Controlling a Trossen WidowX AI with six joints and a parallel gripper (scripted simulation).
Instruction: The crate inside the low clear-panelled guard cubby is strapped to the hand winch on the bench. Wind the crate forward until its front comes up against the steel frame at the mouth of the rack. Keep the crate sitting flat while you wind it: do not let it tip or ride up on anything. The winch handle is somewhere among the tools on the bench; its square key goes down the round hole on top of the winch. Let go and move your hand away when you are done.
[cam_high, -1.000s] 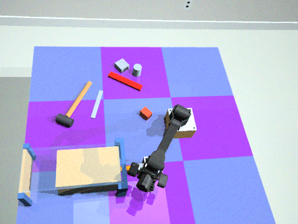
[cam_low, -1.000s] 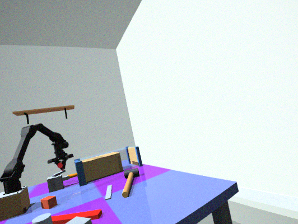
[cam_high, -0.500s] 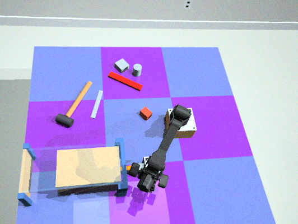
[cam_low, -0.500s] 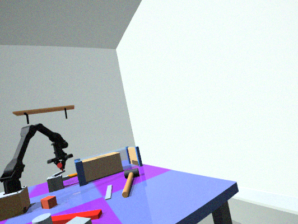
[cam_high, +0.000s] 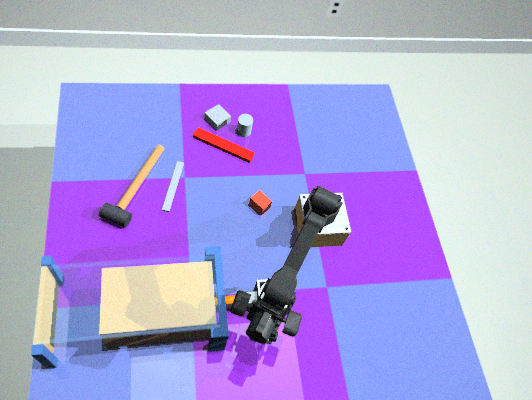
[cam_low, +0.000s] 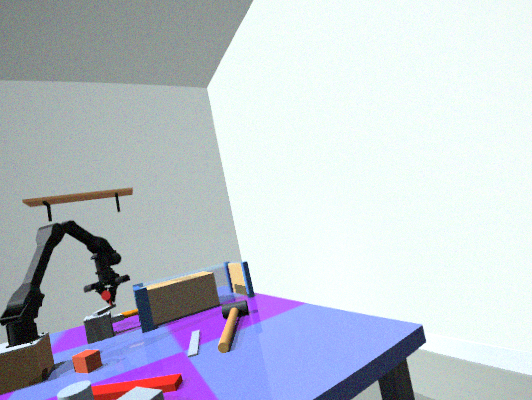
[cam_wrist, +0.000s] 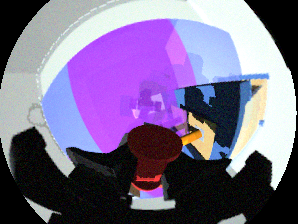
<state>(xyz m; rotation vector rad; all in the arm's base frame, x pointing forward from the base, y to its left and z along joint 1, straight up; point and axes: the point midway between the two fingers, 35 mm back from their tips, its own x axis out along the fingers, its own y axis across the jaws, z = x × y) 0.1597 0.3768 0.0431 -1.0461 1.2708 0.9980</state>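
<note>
My gripper tip is 10 mm past the winch handle, 40 mm to the left of it and 10 mm above it. From my gripper tip the other things lie so: winch: 50 mm behind, 110 mm to the right, 80 mm below; then grey strip: 320 mm ahead, 470 mm to the right, 110 mm below; then red knob: 20 mm above.
</note>
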